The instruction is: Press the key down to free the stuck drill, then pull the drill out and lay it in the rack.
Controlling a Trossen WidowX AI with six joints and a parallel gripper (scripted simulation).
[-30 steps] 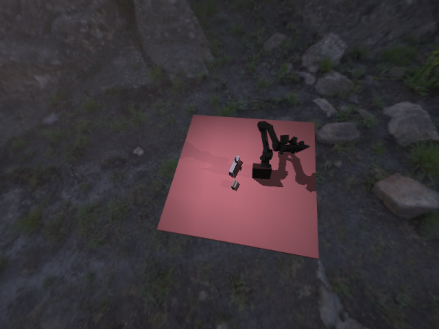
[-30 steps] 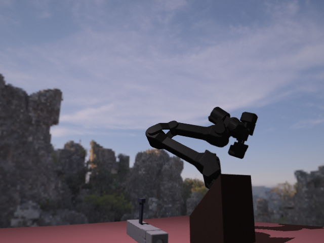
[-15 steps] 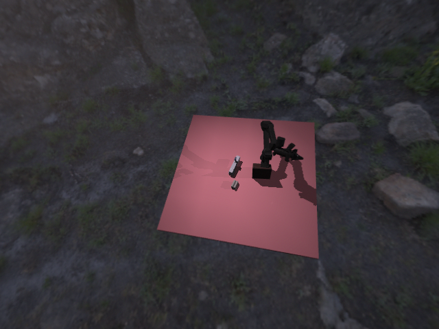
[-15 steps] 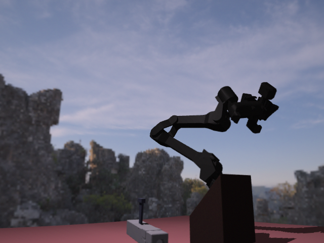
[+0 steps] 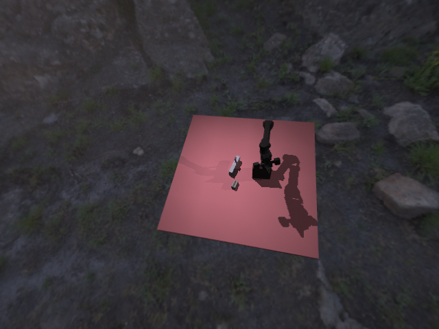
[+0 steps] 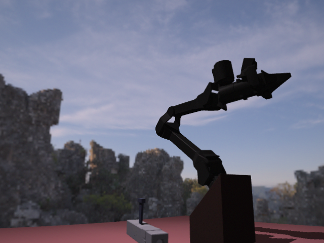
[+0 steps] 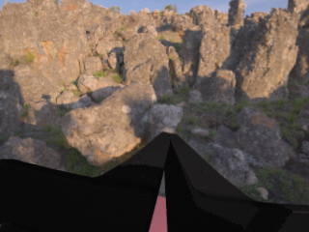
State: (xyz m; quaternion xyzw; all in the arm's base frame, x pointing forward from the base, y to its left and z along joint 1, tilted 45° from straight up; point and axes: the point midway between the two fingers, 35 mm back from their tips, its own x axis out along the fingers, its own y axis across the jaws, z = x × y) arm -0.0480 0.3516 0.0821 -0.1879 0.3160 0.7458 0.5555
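My gripper tip is 300 mm short of the small dark key, 270 mm to the left of it and 350 mm above it. From my gripper tip the other things lie so: grey block 310 mm ahead, 240 mm to the right, 410 mm below; then dark rack 280 mm ahead, 60 mm to the right, 430 mm below; then drill 320 mm ahead, 220 mm to the right, 400 mm below.
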